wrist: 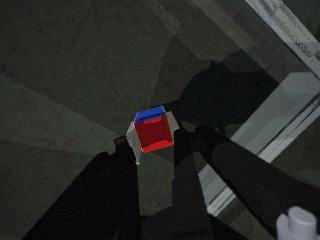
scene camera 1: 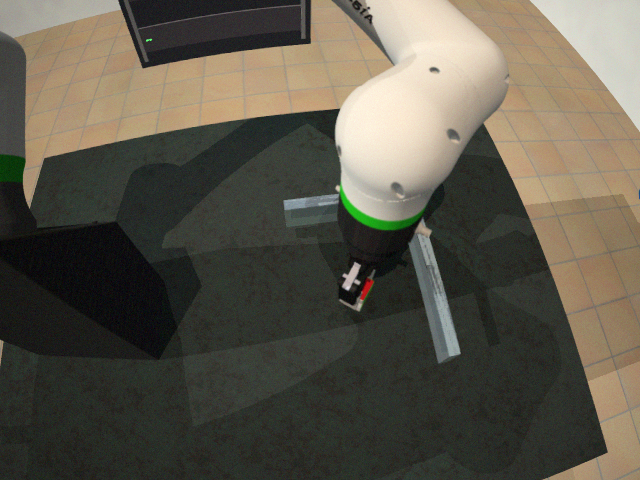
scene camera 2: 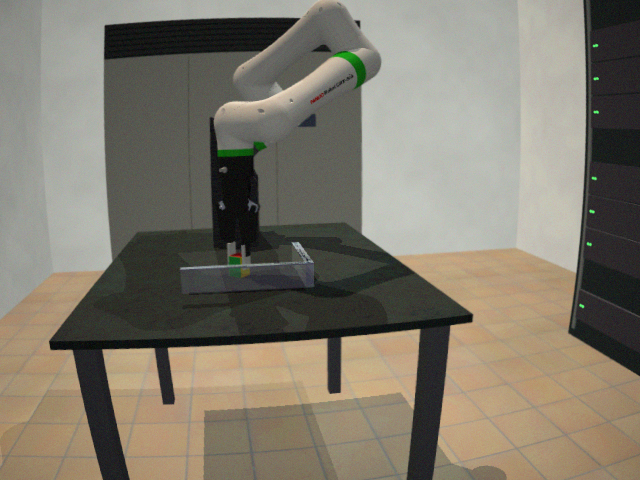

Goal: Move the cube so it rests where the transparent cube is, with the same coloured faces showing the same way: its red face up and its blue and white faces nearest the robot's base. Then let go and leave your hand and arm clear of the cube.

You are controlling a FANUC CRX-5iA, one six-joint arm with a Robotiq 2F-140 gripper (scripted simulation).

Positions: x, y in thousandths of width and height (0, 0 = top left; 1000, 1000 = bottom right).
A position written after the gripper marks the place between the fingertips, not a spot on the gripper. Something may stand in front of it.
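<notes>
The gripper (scene camera 2: 374, 557) appears along with a long wall (scene camera 2: 355, 580). The wall is visible again at (scene camera 1: 696, 711), as is the gripper (scene camera 1: 557, 609). The wrist view shows a cube (wrist: 480, 552) and the gripper (wrist: 480, 523).
</notes>
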